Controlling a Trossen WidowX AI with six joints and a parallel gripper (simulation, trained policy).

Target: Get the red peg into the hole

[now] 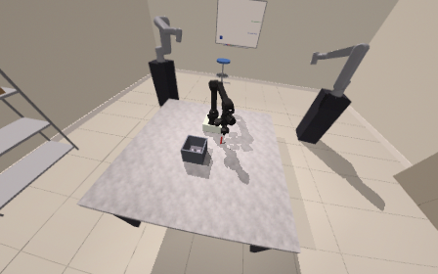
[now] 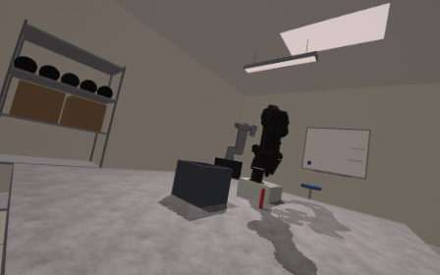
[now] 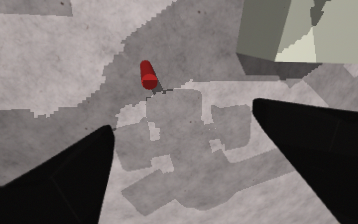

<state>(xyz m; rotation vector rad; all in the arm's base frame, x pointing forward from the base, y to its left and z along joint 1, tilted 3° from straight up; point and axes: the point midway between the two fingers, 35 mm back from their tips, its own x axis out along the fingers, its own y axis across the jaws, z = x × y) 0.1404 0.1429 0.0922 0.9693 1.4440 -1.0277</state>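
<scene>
My gripper tip is now 100 mm above the red peg, 20 mm short of it and 10 mm to the left of it.
</scene>
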